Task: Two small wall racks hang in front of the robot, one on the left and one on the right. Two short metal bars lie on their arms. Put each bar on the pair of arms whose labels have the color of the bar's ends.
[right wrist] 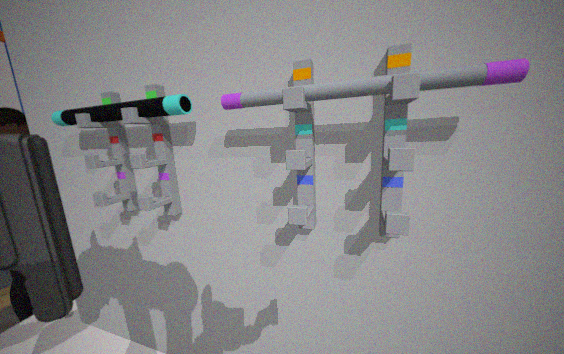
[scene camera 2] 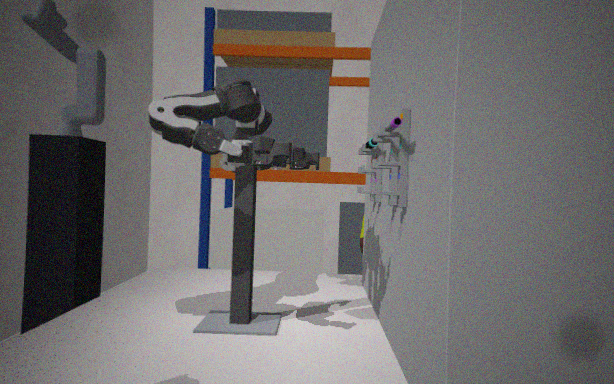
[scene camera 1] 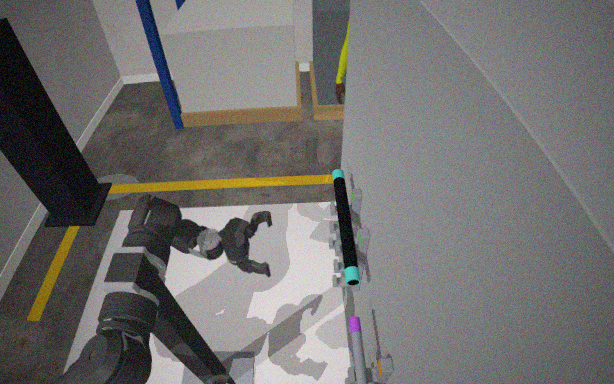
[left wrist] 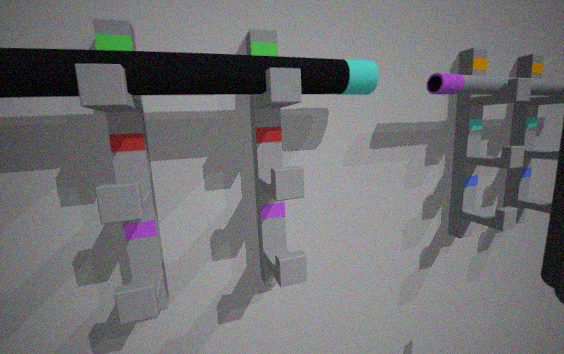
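Observation:
A black bar with teal ends [scene camera 1: 345,225] [scene camera 2: 370,144] [left wrist: 200,72] [right wrist: 150,107] lies on the top, green-labelled arms of the left rack [left wrist: 131,167] [right wrist: 172,195], above its red and purple pairs. A grey bar with purple ends [scene camera 1: 358,350] [left wrist: 492,83] [right wrist: 350,90] lies on the top, orange-labelled arms of the right rack [left wrist: 456,200] [right wrist: 392,200], above its teal and blue pairs. My left gripper [scene camera 1: 269,246] [scene camera 2: 318,161] is open and empty, away from the left rack. My right gripper [scene camera 2: 290,154] is open and empty, away from the wall; scene camera 1 does not show it.
The racks hang on a grey wall [scene camera 1: 475,225] [scene camera 2: 500,200]. A dark robot part [right wrist: 45,225] fills the left edge of the right wrist view; another [left wrist: 554,240] shows at the left wrist view's right edge. A pedestal [scene camera 2: 243,240] and shelving with orange beams [scene camera 2: 290,51] stand behind.

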